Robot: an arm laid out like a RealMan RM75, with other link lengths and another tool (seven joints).
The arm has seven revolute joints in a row. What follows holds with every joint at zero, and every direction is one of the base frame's.
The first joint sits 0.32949 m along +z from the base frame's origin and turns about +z.
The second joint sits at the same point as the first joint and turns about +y.
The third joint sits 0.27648 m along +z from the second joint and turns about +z.
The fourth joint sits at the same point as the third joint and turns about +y.
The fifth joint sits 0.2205 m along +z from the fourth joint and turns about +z.
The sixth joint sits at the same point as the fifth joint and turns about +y.
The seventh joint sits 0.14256 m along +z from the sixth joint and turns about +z.
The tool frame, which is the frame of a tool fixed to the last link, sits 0.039 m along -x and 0.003 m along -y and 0.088 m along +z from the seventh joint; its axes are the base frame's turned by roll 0.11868, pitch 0 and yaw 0.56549 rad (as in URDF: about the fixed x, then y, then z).
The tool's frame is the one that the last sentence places.
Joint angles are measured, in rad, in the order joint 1, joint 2, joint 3, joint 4, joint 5, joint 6, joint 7. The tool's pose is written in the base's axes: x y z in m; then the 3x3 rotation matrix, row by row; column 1 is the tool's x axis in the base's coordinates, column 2 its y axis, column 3 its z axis. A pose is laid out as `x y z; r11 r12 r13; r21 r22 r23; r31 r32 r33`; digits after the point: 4 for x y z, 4 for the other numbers.
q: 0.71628, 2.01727, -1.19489, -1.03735, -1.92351, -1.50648, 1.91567
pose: 0.0832 0.4213 0.0112; 0.6457 -0.7509 -0.1384; -0.7267 -0.6600 0.1903; -0.2343 -0.0223 -0.9719
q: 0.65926, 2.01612, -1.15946, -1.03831, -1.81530, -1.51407, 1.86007
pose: 0.0840 0.4176 0.0307; 0.6061 -0.7546 -0.2515; -0.7232 -0.6545 0.2206; -0.3311 0.0481 -0.9424
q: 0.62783, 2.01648, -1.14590, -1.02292, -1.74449, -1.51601, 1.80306
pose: 0.0855 0.4142 0.0402; 0.5874 -0.7435 -0.3197; -0.7096 -0.6631 0.2383; -0.3891 0.0869 -0.9171
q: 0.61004, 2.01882, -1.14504, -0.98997, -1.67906, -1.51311, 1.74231
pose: 0.0858 0.4110 0.0442; 0.5713 -0.7285 -0.3781; -0.6963 -0.6740 0.2468; -0.4346 0.1222 -0.8923
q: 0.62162, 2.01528, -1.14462, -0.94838, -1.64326, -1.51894, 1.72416
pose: 0.0834 0.4112 0.0447; 0.5546 -0.7249 -0.4085; -0.7034 -0.6707 0.2354; -0.4447 0.1568 -0.8819
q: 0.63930, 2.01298, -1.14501, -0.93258, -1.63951, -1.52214, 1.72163
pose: 0.0789 0.4123 0.0437; 0.5594 -0.7185 -0.4133; -0.7024 -0.6757 0.2240; -0.4402 0.1650 -0.8826
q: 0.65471, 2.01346, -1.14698, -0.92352, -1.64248, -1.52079, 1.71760
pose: 0.0748 0.4133 0.0414; 0.5689 -0.7113 -0.4128; -0.6976 -0.6832 0.2158; -0.4355 0.1652 -0.8849
